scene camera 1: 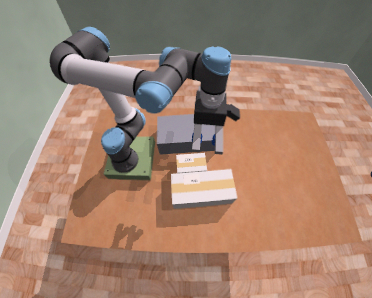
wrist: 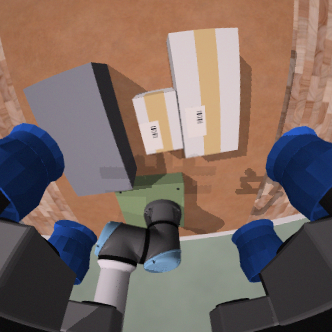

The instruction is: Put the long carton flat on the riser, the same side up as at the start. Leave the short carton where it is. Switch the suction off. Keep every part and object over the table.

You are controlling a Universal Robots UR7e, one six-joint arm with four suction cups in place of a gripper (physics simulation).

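Seen in the pictures: hand at its tool point: (scene camera 1: 207,125) (wrist: 165,206); arm's base at its link origin: (scene camera 1: 125,160) (wrist: 162,211).
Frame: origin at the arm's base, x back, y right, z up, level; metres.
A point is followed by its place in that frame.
The long carton (scene camera 1: 220,194) {x -0.530, y 0.148, z 0.037 m} (wrist: 229,90) {x -0.467, y 0.160, z 0.038 m}, white with a tan tape stripe and a label on its top, lies flat on the brown table area. The short carton (scene camera 1: 191,168) {x -0.377, y 0.024, z 0.038 m} (wrist: 172,122) {x -0.380, y 0.023, z 0.038 m}, also white with a tan stripe and a label, lies right beside it; I cannot tell whether they touch. The riser (scene camera 1: 172,126) {x -0.243, y -0.224, z 0.053 m} (wrist: 70,125) {x -0.385, y -0.238, z 0.054 m} is a grey block with a dark side, on the other side of the short carton. Its top is bare where it shows. My suction gripper (scene camera 1: 206,140) (wrist: 165,210) {x -0.430, y -0.009, z 0.358 m} hangs high with blue cups and holds nothing. It hides part of the riser in the scene view.
The green base plate (scene camera 1: 145,150) {x -0.101, y -0.079, z -0.002 m} (wrist: 132,207) {x -0.024, y -0.119, z -0.003 m} of the arm stands next to the riser and near the short carton. The arm reaches high over the base and riser side. The brown table top (scene camera 1: 285,175) {x -0.938, y -0.028, z -0.066 m} (wrist: 135,30) {x -0.614, y -0.075, z -0.066 m} extends around the cartons, with wood-pattern floor beyond its edges.
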